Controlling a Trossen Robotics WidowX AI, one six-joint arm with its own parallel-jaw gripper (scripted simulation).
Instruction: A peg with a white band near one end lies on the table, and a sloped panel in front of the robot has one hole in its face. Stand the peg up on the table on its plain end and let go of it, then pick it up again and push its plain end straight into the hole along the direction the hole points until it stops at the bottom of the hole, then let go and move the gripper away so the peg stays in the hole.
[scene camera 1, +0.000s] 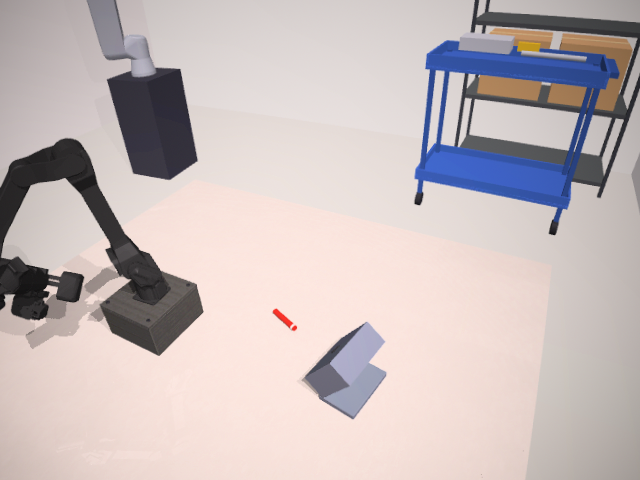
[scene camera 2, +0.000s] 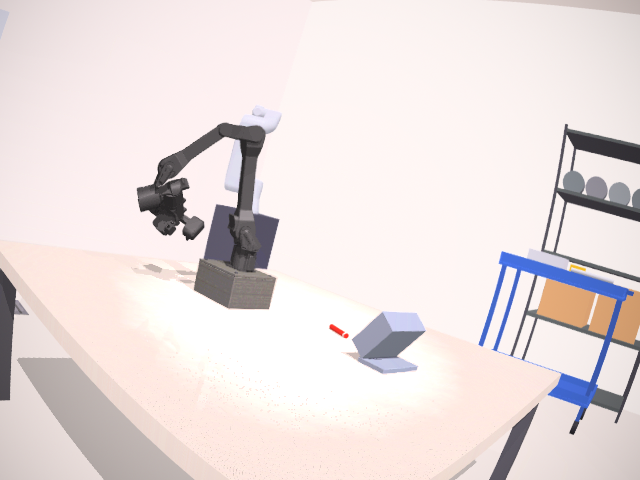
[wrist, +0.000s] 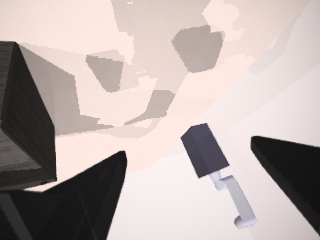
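Gripper: in the wrist view (187, 149), in scene camera 1, in scene camera 2. On the gripper (scene camera 1: 28, 301) and (scene camera 2: 167, 218), same spot. On a grey sloped panel (scene camera 1: 347, 386) and (scene camera 2: 390, 333), same spot.
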